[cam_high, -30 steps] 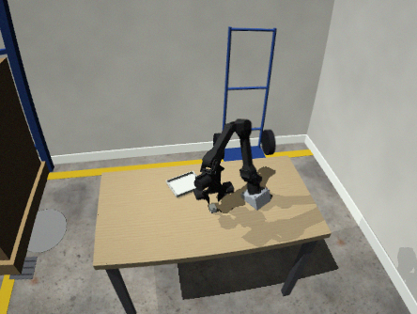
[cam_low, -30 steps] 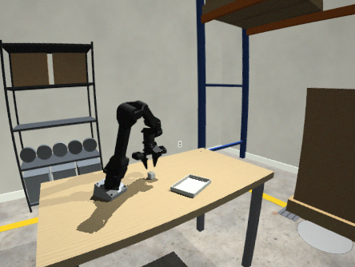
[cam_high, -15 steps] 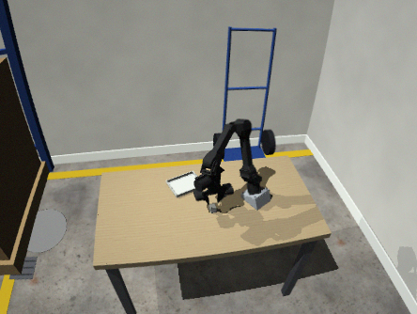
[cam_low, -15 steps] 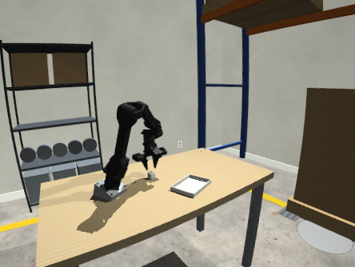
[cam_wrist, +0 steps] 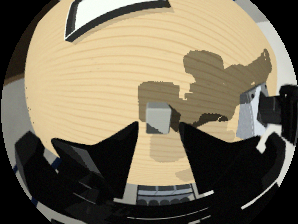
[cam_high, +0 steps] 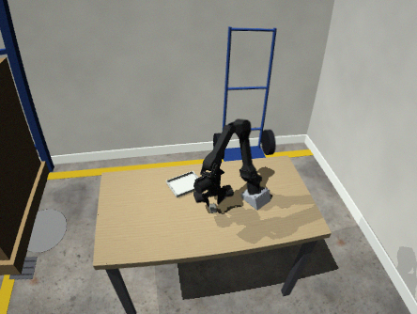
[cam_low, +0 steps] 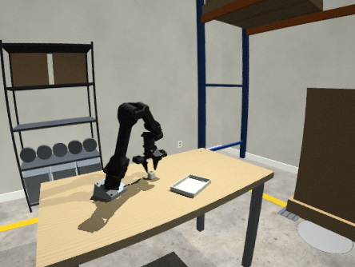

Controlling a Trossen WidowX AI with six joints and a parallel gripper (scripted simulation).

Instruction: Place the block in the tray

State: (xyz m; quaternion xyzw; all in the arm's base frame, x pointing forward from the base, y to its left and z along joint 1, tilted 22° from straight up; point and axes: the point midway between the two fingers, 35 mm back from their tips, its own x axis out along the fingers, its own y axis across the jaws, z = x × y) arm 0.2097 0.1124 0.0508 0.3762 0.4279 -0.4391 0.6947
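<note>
Right now my hand is 6 cm above the small grey block. Also, from my hand: white tray 18 cm to the right, 15 cm ahead, 7 cm below.
</note>
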